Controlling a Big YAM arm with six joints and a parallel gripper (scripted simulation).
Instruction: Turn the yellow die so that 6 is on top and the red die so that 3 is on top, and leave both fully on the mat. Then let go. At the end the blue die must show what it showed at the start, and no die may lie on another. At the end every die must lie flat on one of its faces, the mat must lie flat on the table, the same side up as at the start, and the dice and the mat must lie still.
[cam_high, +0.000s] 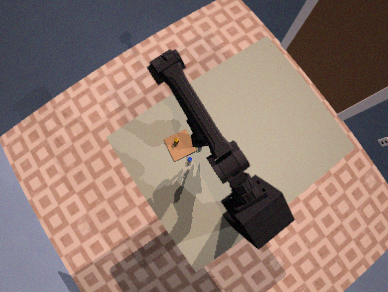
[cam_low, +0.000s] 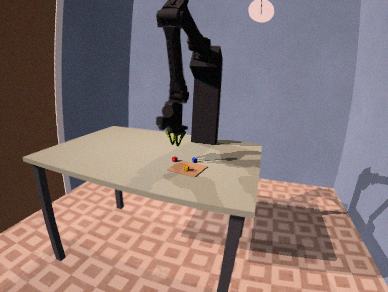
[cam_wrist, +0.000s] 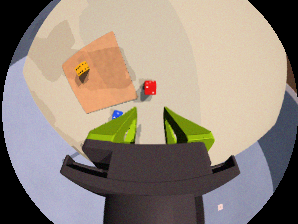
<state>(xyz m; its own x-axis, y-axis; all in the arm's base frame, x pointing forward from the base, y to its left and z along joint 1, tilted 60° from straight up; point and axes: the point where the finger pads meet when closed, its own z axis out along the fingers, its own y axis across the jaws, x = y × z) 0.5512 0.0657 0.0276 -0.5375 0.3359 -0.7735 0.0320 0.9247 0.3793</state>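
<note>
Right now the red die is 8 cm below my hand. The rest, counted from my hand: yellow die 6 cm ahead, 12 cm to the left, 8 cm below; blue die 6 cm behind, 8 cm to the left, 8 cm below; orange mat 3 cm ahead, 11 cm to the left, 9 cm below.
</note>
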